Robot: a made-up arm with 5 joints.
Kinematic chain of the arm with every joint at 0, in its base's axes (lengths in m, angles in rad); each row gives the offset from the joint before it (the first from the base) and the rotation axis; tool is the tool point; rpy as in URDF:
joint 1: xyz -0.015 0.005 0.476 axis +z
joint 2: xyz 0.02 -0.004 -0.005 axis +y
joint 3: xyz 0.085 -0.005 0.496 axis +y
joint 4: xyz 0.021 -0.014 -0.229 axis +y
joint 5: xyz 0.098 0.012 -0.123 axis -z
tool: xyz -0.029 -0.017 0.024 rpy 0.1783 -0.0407 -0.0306
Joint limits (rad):
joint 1: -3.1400..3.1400
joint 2: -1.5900..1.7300
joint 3: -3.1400..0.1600
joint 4: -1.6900..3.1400
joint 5: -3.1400..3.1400
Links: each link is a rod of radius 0.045 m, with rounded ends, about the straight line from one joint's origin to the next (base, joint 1, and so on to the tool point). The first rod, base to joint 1, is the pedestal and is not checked.
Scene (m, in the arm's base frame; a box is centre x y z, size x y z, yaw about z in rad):
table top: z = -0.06
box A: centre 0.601 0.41 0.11 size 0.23 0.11 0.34 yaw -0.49
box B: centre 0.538 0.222 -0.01 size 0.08 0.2 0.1 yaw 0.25
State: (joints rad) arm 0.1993 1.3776 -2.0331 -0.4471 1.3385
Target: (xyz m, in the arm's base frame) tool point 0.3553 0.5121 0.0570
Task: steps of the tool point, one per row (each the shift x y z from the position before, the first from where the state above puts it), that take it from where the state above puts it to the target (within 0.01 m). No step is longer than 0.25 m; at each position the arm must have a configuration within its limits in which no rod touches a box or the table.
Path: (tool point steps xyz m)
1: -0.0715 0.2002 0.0329
2: -0.1258 0.1709 0.0323
3: -0.1683 0.1267 0.0313
4: -0.1950 0.0719 0.0303
5: 0.0746 -0.0489 -0.1459
6: 0.0517 -0.0811 -0.1372
7: 0.0217 -0.1043 -0.1228

